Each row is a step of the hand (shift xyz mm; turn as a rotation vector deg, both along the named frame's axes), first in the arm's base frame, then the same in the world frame.
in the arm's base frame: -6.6 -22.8 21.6 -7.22 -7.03 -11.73
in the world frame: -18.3 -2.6 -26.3 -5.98 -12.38 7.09
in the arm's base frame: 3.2 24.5 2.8 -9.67 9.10 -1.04
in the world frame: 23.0 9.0 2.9 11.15 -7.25 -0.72
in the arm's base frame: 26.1 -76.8 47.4 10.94 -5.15 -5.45
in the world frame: -76.3 25.5 -48.5 -8.27 6.78 7.85
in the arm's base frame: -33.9 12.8 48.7 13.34 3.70 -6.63
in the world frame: 25.5 -9.7 -54.2 -0.48 10.33 11.34
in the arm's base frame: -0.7 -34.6 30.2 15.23 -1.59 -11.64
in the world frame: -30.4 3.6 -34.3 -6.51 9.07 15.67
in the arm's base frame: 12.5 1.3 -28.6 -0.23 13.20 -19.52
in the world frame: -4.6 0.8 30.9 10.98 -4.81 20.29
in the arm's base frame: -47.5 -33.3 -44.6 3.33 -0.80 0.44
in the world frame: -23.9 -66.5 18.9 -1.59 3.01 0.59
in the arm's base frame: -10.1 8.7 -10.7 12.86 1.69 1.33
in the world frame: 10.0 -11.4 8.0 -1.56 12.47 3.48
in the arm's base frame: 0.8 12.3 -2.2 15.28 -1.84 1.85
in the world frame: 11.4 2.4 4.5 -5.53 14.12 3.19
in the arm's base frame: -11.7 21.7 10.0 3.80 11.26 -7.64
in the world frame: 24.8 -2.3 -9.3 9.16 2.89 10.36
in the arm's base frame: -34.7 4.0 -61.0 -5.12 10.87 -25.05
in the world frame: 7.2 -53.4 45.1 9.49 -11.79 23.30
